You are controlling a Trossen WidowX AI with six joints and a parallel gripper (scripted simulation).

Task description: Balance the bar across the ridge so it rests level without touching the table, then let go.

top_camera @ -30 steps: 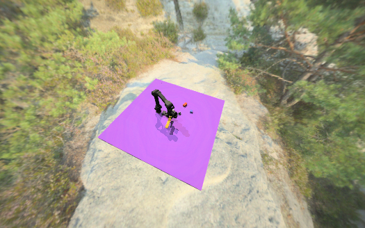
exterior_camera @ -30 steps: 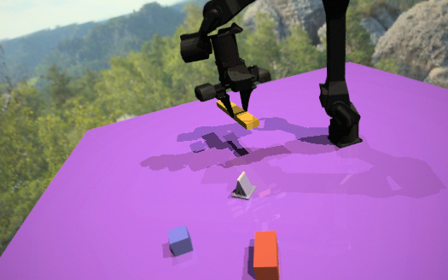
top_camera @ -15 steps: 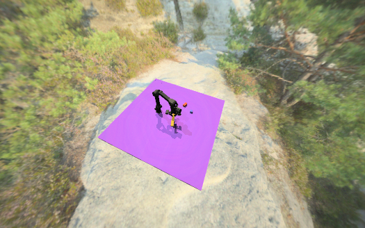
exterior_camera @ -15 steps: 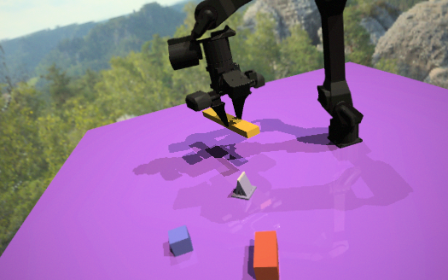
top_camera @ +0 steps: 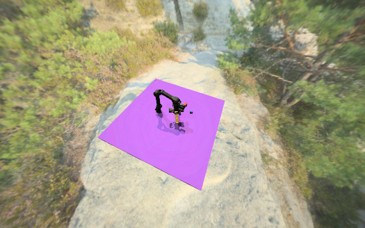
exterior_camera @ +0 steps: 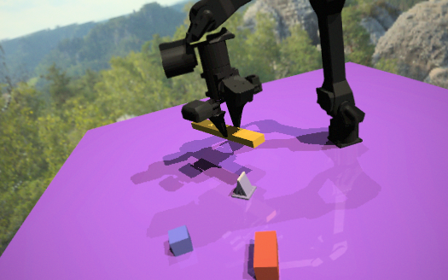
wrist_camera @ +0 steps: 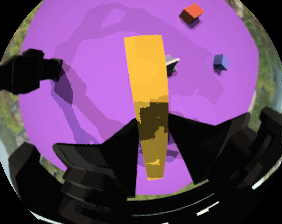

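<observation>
My gripper tip is now 30 mm to the left of the yellow bar and 10 mm short of it. From my gripper tip the other things lie so: orange block (270 mm to the left, 80 mm below, 20 mm ahead); then blue cube (190 mm to the left, 150 mm ahead, 80 mm below).
</observation>
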